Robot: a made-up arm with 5 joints.
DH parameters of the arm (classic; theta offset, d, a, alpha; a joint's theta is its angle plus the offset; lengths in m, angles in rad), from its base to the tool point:
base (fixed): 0 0 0.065 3.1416
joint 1: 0 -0.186 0.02 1.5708
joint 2: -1.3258 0 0.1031 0
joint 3: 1.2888 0 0.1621 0
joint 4: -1.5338 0.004 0 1.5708
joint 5: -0.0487 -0.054 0 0
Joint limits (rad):
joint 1: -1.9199..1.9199
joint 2: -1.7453..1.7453
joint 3: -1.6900..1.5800
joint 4: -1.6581..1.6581
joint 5: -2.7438..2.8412
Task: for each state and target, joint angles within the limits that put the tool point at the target. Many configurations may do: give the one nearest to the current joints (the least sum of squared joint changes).
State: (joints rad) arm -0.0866 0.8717 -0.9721 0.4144 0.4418
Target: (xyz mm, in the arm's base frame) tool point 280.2 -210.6 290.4
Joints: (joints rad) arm 0.7879 0.5933 -0.8879 0.6210 0.4418
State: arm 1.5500 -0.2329 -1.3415 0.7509 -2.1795
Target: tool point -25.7 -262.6 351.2
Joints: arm 1.9178 0.5015 -1.0642 0.5991 -2.1795
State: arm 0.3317 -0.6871 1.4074 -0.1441 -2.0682
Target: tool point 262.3 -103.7 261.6
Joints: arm 0.5019 -0.3477 0.5651 -0.2565 -2.0682
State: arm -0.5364 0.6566 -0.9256 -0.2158 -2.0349
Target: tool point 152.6 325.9 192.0
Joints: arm -1.2964 1.1650 -1.0565 -0.1281 -2.0349
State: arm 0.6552 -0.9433 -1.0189 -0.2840 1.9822
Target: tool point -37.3 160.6 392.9
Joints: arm 0.9826 -0.8615 -1.3154 -1.0935 1.9822
